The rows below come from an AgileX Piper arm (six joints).
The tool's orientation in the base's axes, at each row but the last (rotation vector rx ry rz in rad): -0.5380, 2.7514, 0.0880; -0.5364, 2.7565, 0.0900; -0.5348, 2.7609, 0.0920; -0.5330, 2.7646, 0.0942; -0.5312, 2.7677, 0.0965; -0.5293, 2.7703, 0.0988; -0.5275, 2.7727, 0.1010; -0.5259, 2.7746, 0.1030; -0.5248, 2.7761, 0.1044; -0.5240, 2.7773, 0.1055; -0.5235, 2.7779, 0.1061; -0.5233, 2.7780, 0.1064; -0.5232, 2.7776, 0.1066
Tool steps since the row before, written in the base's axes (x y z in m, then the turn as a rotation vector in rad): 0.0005, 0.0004, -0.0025, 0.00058, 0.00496, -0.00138; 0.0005, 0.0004, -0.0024, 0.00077, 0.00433, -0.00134; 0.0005, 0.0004, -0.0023, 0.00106, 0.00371, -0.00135; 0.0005, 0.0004, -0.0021, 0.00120, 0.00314, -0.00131; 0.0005, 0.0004, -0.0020, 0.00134, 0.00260, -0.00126; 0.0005, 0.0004, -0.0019, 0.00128, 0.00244, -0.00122; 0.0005, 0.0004, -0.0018, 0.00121, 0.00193, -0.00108; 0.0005, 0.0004, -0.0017, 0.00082, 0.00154, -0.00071; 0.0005, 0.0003, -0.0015, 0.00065, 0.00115, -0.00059; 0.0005, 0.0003, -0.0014, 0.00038, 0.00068, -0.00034; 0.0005, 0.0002, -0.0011, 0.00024, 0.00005, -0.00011; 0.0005, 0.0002, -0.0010, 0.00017, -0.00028, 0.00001; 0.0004, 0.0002, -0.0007, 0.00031, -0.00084, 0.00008
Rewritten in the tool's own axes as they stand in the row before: 0.0003, 0.0002, 0.0026, -0.00181, 0.00438, 0.00209; 0.0002, 0.0002, 0.0025, -0.00176, 0.00373, 0.00204; 0.0002, 0.0002, 0.0024, -0.00179, 0.00304, 0.00206; 0.0001, 0.0002, 0.0022, -0.00173, 0.00246, 0.00199; 0.0001, 0.0002, 0.0021, -0.00168, 0.00191, 0.00192; 0.0000, 0.0002, 0.0020, -0.00158, 0.00178, 0.00184; 0.0000, 0.0002, 0.0019, -0.00139, 0.00134, 0.00162; 0.0000, 0.0002, 0.0018, -0.00103, 0.00112, 0.00111; -0.0001, 0.0001, 0.0016, -0.00078, 0.00082, 0.00090; -0.0001, 0.0001, 0.0015, -0.00046, 0.00049, 0.00052; -0.0002, 0.0000, 0.0012, -0.00019, -0.00004, 0.00018; -0.0002, 0.0000, 0.0011, -0.00006, -0.00032, 0.00000; -0.0002, 0.0000, 0.0008, -0.00001, -0.00089, -0.00009
